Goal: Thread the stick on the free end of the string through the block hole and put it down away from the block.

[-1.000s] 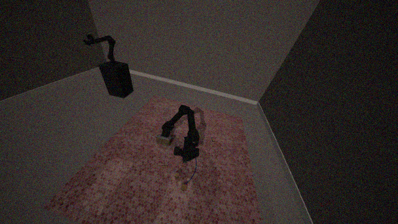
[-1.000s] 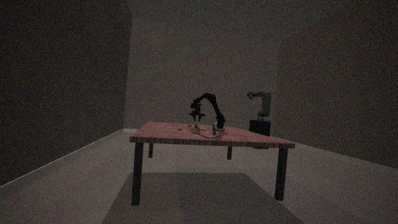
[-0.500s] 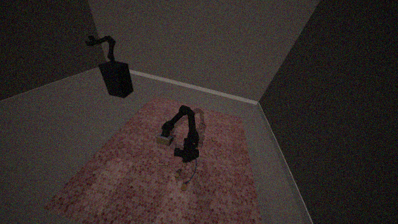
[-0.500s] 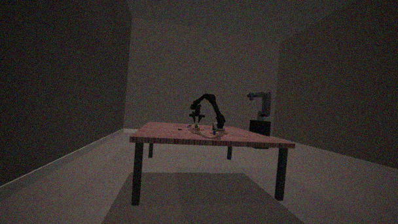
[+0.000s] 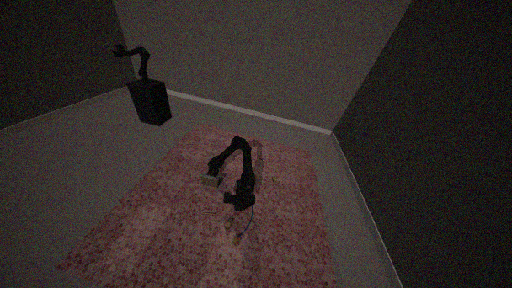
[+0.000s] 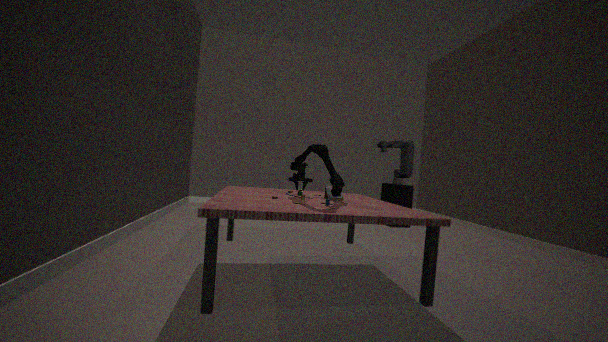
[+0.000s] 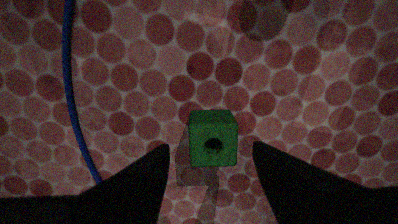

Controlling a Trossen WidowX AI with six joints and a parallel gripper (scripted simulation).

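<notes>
My gripper tip is now 2 cm above the green block. From my gripper tip the other things lie so: wooden spool: 3 cm behind, 13 cm to the right, 2 cm below; thin wooden stick: 5 cm ahead, 11 cm to the left, 3 cm below; round wooden button: 4 cm ahead, 19 cm to the right, 3 cm below.
</notes>
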